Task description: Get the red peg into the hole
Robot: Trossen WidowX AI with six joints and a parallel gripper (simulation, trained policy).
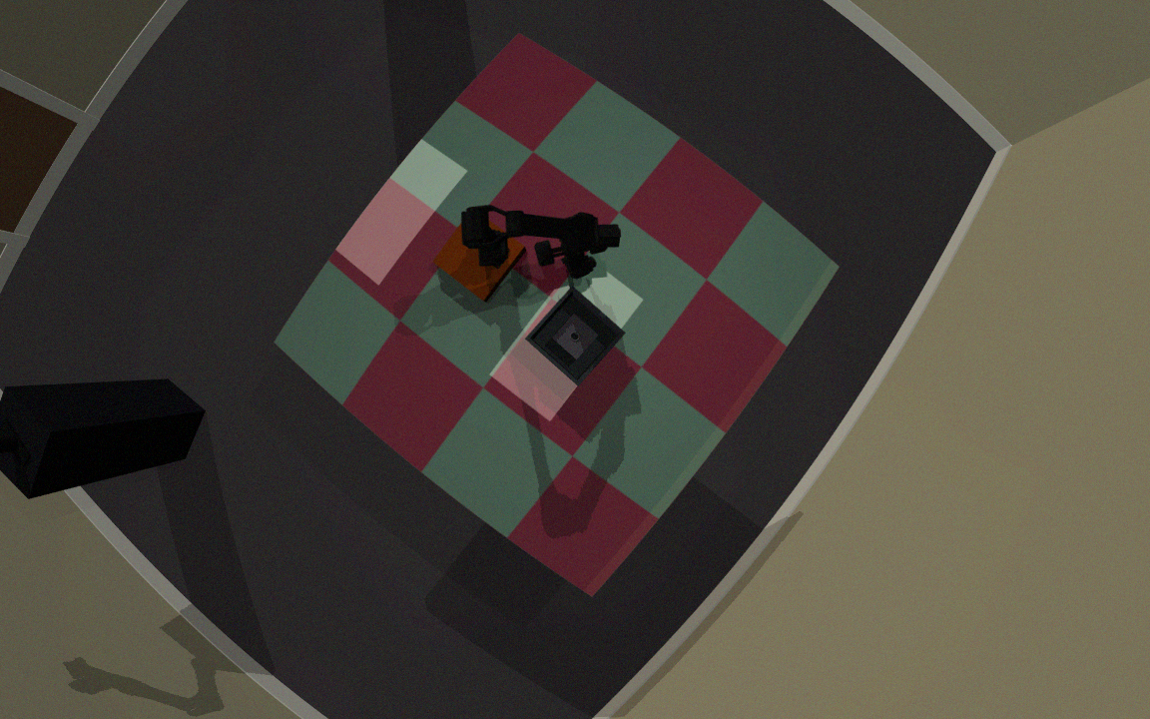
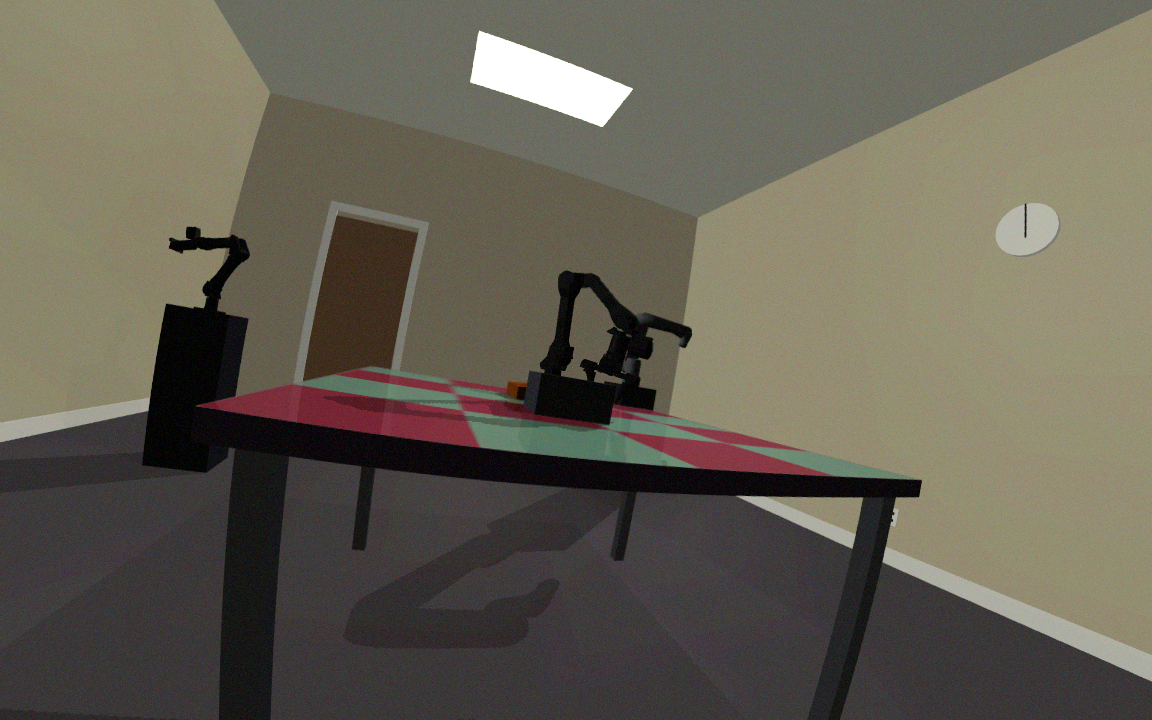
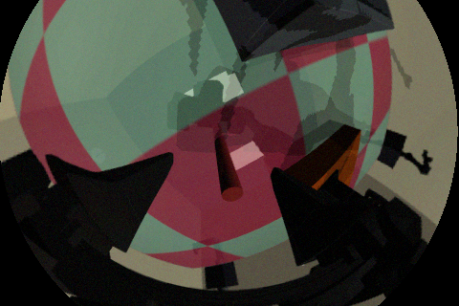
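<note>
Now: the red peg 1 cm below my gripper tip. Round my gripper tip: grey plate 14 cm ahead, 19 cm to the right; then dark box 14 cm ahead, 19 cm to the right, 2 cm below.
</note>
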